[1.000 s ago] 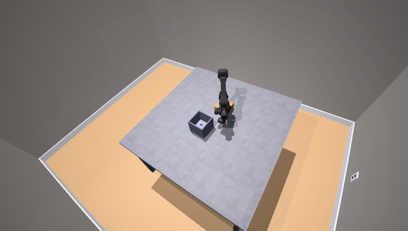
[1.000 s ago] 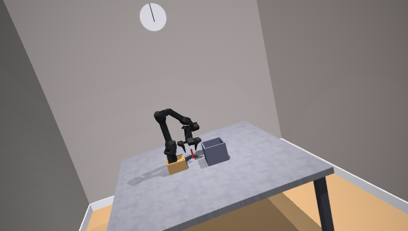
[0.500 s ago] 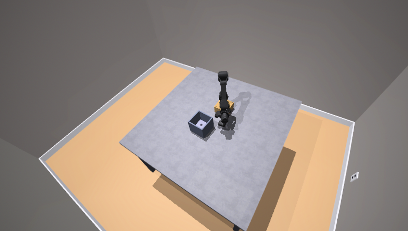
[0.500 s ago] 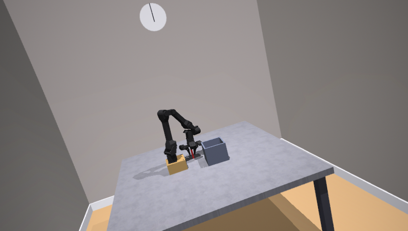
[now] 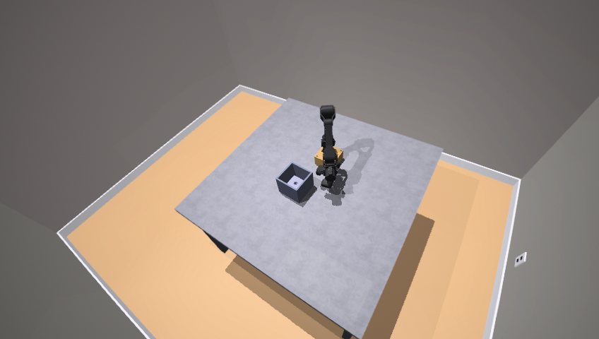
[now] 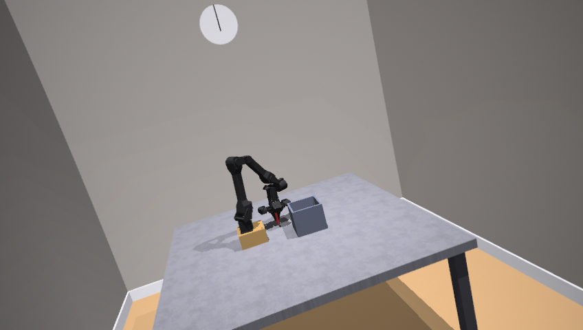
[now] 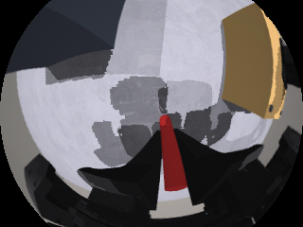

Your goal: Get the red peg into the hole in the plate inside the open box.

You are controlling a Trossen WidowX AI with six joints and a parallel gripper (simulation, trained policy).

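My gripper tip is 16 cm to the left of the plate, 16 cm short of it and 2 cm below it. From my gripper tip the other things lie so: red peg: 2 cm above.
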